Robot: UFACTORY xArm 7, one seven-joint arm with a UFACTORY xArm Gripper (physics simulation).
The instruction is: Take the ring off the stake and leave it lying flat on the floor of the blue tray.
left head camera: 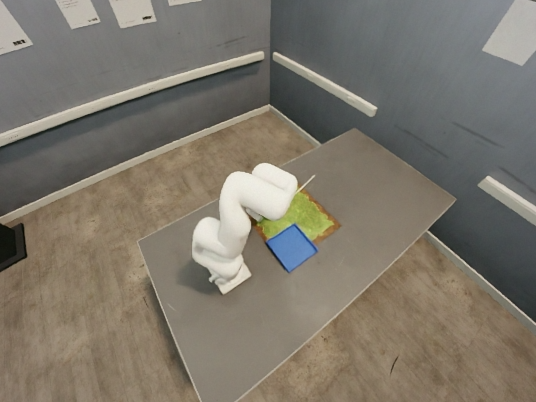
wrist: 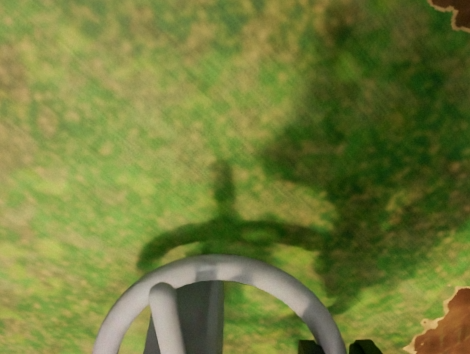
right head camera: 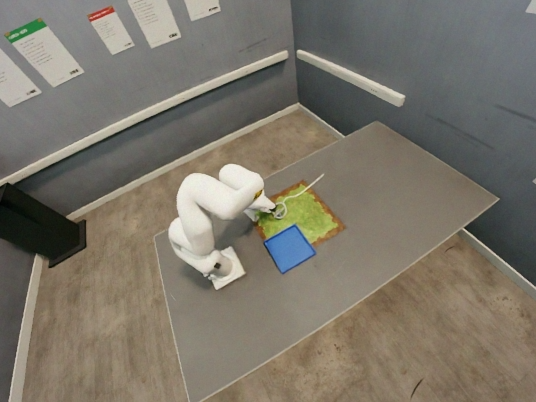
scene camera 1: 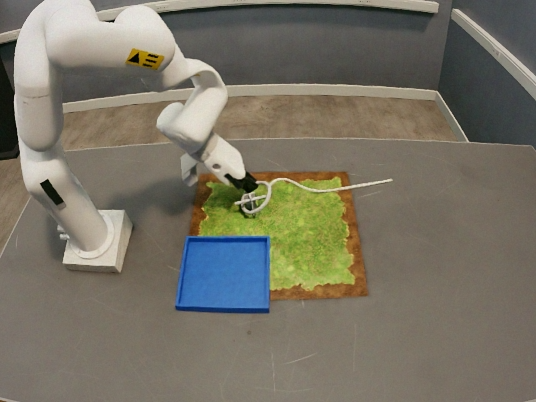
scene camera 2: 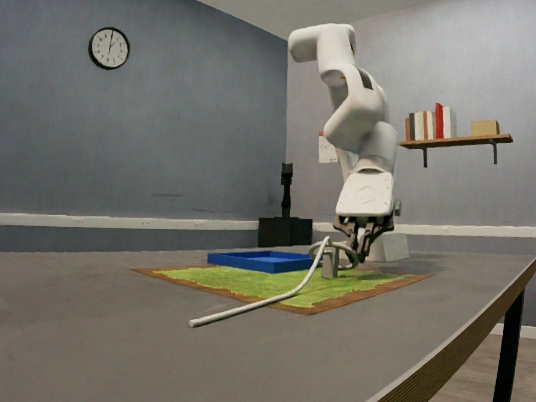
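Note:
A pale ring is raised and tilted at the grey stake. The stake shows through the ring's opening; whether its top passes through is unclear. My gripper leans over and is shut on the ring's rim, on the side near the robot base. The arm hides it in the left head camera. The blue tray lies beside the stake, its floor bare.
A white cord meets the ring and trails over the mat onto the table. The green and brown mat lies under the stake.

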